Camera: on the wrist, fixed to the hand. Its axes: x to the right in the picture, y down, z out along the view.
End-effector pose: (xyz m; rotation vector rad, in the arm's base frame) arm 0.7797 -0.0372 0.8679 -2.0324 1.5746 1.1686
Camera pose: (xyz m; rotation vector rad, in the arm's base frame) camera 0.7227 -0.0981 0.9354 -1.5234 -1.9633 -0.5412
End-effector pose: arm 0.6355 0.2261 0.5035 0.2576 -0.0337 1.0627
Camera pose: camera 0.5462 0.2674 0.4606 -0.2415 0.4181 -2.0834
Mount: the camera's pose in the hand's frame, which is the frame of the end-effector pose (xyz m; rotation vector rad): -0.0146 0.0881 -0.0595 0.2166 -0.3057 3.0469
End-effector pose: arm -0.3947 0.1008 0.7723 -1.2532 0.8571 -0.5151
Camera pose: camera -0.4604 0.0990 0.6875 1.0111 1.2683 1.8565
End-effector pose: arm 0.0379 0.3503 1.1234 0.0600 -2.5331 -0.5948
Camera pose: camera 0.0874 0.4082 1.1990 -2.7057 -0.2834 0.9284
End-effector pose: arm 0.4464 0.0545 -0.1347 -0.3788 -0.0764 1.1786
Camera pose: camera 0.3778 0.0552 -0.2172 -0.1697 -0.3196 -2.0402
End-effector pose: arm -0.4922 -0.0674 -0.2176 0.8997 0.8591 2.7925
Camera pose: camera -0.5058 -0.1738 -0.2176 -0.7932 0.4588 -0.0530
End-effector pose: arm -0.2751 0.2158 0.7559 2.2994 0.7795 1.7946
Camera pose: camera -0.3049 0.1206 0.7955 -0.7980 1.6341 0.0274
